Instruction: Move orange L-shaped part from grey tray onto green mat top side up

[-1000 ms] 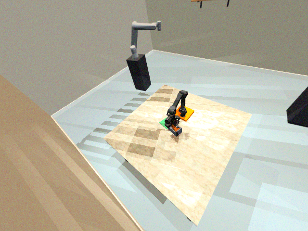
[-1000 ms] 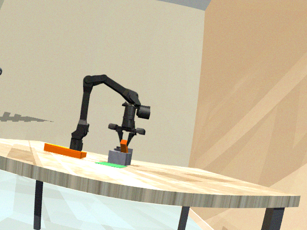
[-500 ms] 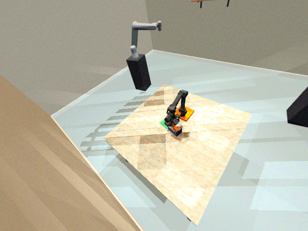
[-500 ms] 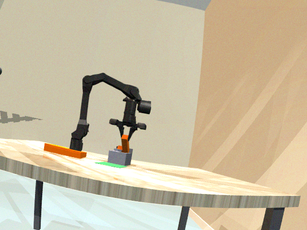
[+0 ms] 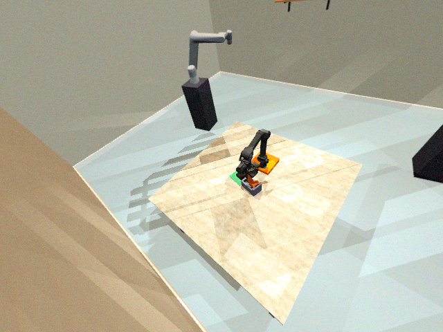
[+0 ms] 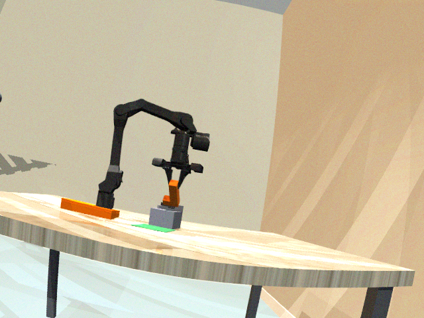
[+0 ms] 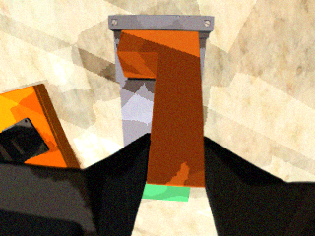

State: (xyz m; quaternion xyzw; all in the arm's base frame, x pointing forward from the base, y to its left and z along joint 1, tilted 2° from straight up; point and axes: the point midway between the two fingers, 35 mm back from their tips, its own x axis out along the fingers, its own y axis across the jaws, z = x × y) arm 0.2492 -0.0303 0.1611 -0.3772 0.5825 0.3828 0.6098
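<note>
The green mat is 160 mm below my gripper tip, 130 mm to the right of it and 70 mm behind it. Round my gripper tip: orange L-shaped part (30 mm to the left, 30 mm below).
</note>
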